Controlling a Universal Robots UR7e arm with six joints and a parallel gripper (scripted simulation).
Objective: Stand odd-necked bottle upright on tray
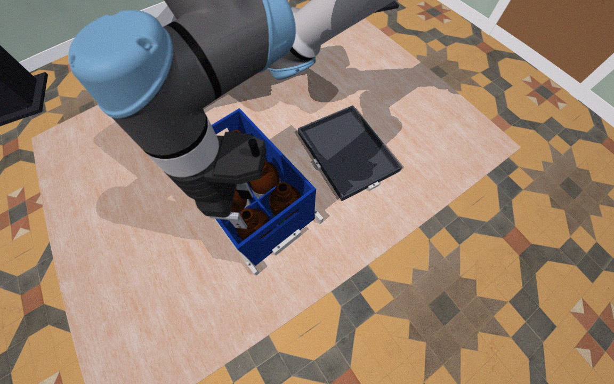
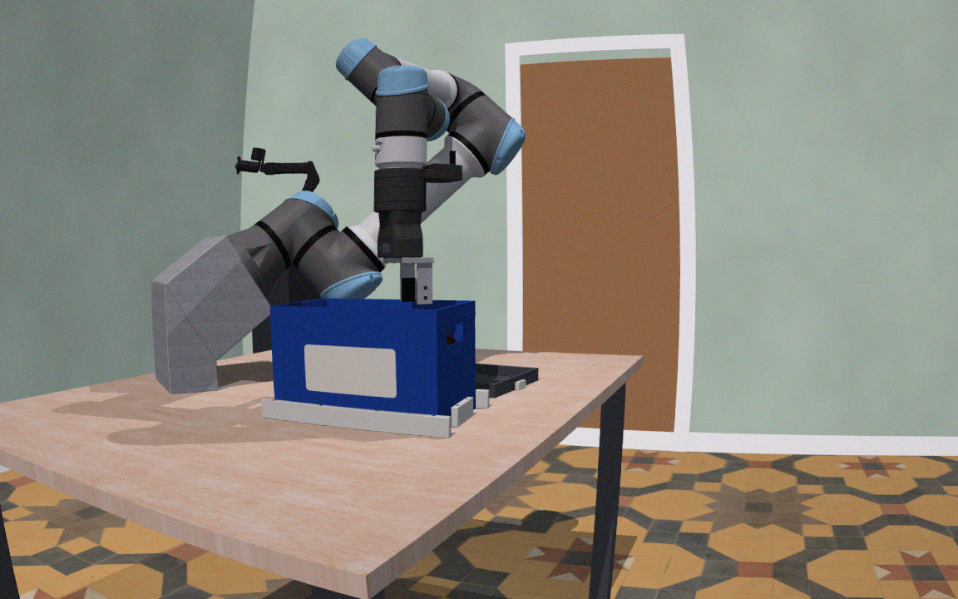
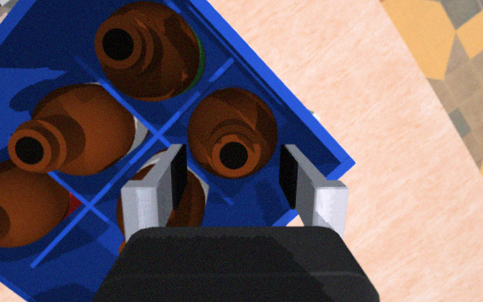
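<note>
Right now the blue crate is 110 mm below my hand, 100 mm behind it and 10 mm to the left of it. Round my hand: glass bottle 190 mm behind, 110 mm below, 30 mm to the left; then dark tray 310 mm to the left, 190 mm below, 150 mm behind.
</note>
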